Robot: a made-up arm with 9 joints.
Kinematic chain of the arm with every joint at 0, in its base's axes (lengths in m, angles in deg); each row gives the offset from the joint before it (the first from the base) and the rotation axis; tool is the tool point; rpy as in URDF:
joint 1: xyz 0 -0.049 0.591 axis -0.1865 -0.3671 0.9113
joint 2: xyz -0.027 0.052 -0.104 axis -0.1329 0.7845 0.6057
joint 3: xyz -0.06 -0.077 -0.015 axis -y
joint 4: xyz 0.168 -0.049 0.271 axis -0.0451 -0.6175 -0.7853
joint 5: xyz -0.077 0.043 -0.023 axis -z
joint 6: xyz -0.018 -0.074 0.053 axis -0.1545 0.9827 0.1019
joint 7: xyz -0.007 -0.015 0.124 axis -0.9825 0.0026 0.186
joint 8: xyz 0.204 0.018 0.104 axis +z
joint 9: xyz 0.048 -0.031 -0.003 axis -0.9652 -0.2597 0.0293
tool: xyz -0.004 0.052 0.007 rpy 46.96 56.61 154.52
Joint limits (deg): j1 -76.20..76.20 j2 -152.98..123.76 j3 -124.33..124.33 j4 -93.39..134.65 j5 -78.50..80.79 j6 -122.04..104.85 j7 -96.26..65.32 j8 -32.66..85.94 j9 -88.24..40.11
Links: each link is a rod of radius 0.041 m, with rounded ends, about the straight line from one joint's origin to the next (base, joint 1, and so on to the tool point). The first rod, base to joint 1, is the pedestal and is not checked.
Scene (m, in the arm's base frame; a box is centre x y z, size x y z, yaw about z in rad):
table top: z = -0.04
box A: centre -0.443 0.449 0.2 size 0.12 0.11 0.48 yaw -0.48
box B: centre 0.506 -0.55 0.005 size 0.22 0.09 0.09 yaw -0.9
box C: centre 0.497 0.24 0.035 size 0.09 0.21 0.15 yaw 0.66
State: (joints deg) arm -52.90 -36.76 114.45 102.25 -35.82 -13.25 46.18 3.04 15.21
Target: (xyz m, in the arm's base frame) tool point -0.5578 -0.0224 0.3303
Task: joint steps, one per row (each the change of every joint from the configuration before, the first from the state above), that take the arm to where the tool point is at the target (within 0.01 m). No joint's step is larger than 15 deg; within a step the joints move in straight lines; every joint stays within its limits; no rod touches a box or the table.
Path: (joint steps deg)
1: 3.55 5.26 -12.66 14.24 -3.60 8.17 9.57 13.94 9.57
2: 3.54 5.26 -12.67 14.23 -3.60 8.17 9.57 13.93 9.57
3: 14.30 7.01 8.97 -6.00 13.95 -1.76 -3.04 -8.46 -2.98
4: 14.29 7.02 8.97 -6.00 13.94 -1.76 -3.05 -8.46 -2.98
5: 14.30 7.01 8.97 -6.00 13.94 -1.76 -3.04 -8.46 -2.97

